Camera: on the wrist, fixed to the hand. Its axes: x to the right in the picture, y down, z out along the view.
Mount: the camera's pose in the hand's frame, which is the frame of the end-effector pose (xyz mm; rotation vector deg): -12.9 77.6 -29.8 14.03 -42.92 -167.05
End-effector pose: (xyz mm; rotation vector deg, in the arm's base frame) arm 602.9 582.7 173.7 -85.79 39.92 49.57
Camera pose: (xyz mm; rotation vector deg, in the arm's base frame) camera 535.1 543.9 142.6 -25.77 -98.91 -57.16
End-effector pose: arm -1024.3 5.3 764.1 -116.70 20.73 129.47
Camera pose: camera -1010.5 -75.3 783.7 3.89 -71.77 19.95
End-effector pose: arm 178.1 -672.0 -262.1 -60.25 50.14 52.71
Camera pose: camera 97.6 -685.4 -282.6 -33.28 -75.64 -73.30
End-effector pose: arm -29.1 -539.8 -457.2 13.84 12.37 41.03
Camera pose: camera -94.9 -487.6 -461.5 9.66 -11.65 -130.88
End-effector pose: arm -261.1 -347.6 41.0 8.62 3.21 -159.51
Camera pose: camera -219.2 -414.2 11.3 28.69 8.27 28.52
